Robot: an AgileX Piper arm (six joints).
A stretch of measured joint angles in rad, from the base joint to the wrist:
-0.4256 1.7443 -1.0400 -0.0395 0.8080 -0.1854
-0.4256 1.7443 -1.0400 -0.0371 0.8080 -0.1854
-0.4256 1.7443 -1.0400 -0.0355 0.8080 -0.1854
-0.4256 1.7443 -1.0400 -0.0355 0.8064 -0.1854
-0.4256 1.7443 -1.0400 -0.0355 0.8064 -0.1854
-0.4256 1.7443 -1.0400 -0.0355 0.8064 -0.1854
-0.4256 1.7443 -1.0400 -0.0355 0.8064 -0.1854
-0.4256 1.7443 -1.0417 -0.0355 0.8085 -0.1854
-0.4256 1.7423 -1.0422 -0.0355 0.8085 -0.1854
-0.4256 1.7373 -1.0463 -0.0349 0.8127 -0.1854
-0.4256 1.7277 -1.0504 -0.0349 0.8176 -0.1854
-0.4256 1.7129 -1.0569 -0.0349 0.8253 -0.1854
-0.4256 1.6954 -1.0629 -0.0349 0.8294 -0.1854
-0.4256 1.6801 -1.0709 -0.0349 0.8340 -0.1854
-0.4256 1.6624 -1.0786 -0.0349 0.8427 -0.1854
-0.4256 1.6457 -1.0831 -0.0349 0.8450 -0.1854
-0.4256 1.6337 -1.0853 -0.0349 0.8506 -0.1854
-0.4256 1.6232 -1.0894 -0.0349 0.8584 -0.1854
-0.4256 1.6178 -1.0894 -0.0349 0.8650 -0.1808
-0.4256 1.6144 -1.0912 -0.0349 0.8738 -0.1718
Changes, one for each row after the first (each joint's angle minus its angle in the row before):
0.0000 0.0000 0.0000 0.0024 0.0000 0.0000
0.0000 0.0000 0.0000 0.0016 0.0000 0.0000
0.0000 0.0000 0.0000 0.0000 -0.0016 0.0000
0.0000 0.0000 0.0000 0.0000 0.0000 0.0000
0.0000 0.0000 0.0000 0.0000 0.0000 0.0000
0.0000 0.0000 0.0000 0.0000 0.0000 0.0000
0.0000 0.0000 -0.0017 0.0000 0.0021 0.0000
0.0000 -0.0020 -0.0005 0.0000 0.0000 0.0000
0.0000 -0.0050 -0.0041 0.0006 0.0042 0.0000
0.0000 -0.0096 -0.0041 0.0000 0.0049 0.0000
0.0000 -0.0148 -0.0065 0.0000 0.0077 0.0000
0.0000 -0.0175 -0.0060 0.0000 0.0041 0.0000
0.0000 -0.0153 -0.0080 0.0000 0.0046 0.0000
0.0000 -0.0177 -0.0077 0.0000 0.0087 0.0000
0.0000 -0.0167 -0.0045 0.0000 0.0023 0.0000
0.0000 -0.0120 -0.0022 0.0000 0.0056 0.0000
0.0000 -0.0105 -0.0041 0.0000 0.0078 0.0000
0.0000 -0.0054 0.0000 0.0000 0.0066 0.0046
0.0000 -0.0034 -0.0018 0.0000 0.0088 0.0090

